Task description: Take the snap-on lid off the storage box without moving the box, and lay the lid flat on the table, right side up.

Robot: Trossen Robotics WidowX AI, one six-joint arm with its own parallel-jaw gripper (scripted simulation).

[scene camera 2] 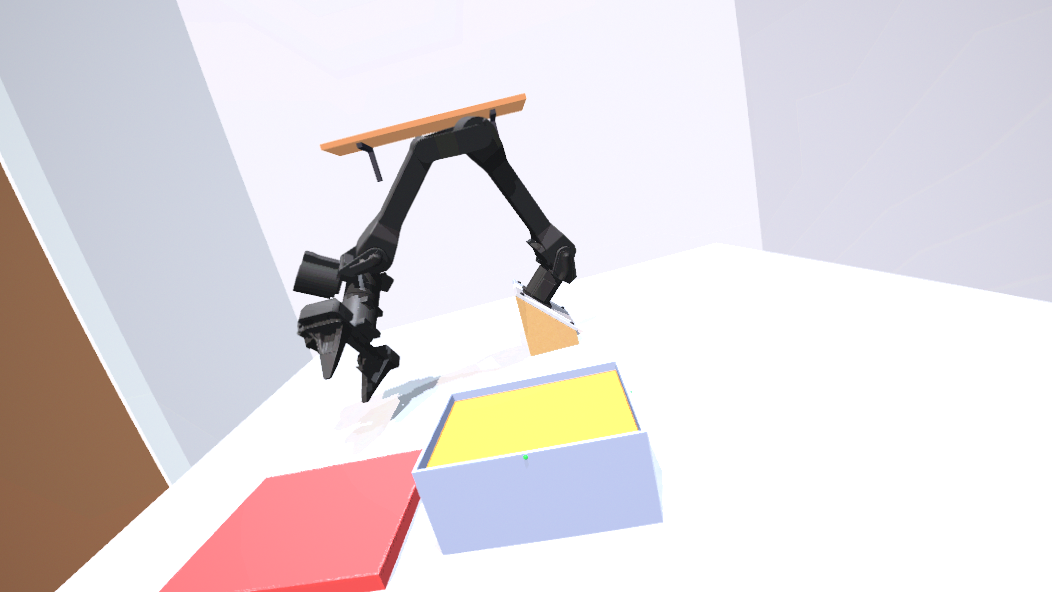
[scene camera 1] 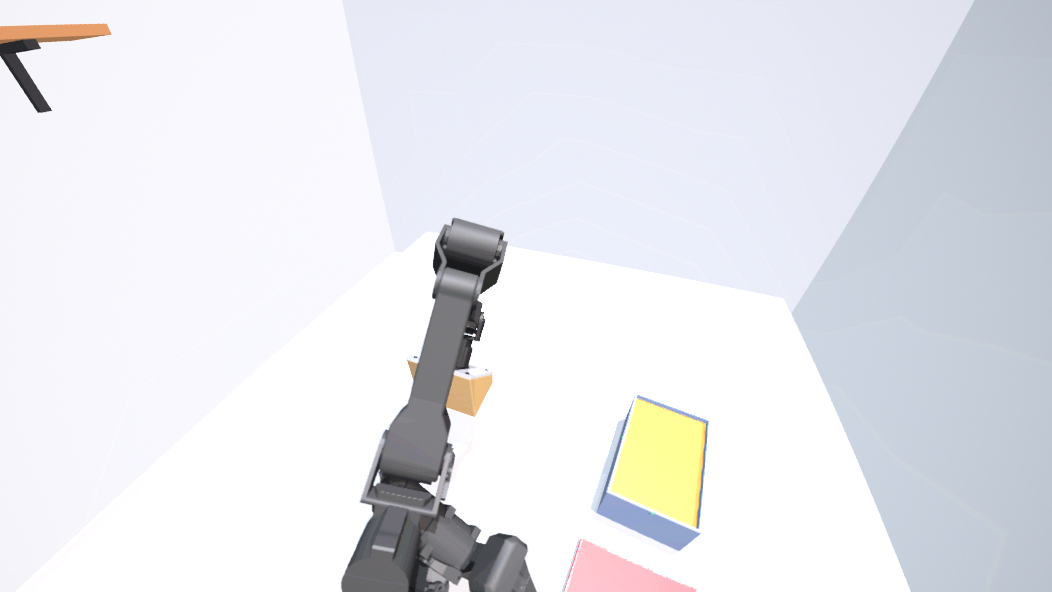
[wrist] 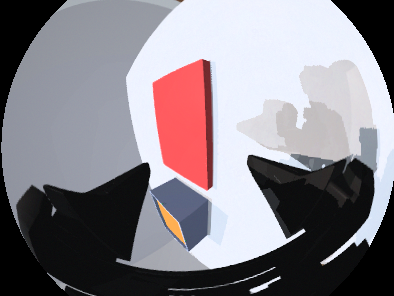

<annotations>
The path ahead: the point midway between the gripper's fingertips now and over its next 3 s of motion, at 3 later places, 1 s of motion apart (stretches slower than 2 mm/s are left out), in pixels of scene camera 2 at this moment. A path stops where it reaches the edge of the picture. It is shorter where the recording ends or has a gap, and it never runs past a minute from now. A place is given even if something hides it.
My gripper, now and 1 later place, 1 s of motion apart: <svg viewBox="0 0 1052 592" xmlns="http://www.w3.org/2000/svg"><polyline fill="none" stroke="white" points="347,391 340,355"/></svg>
</annotations>
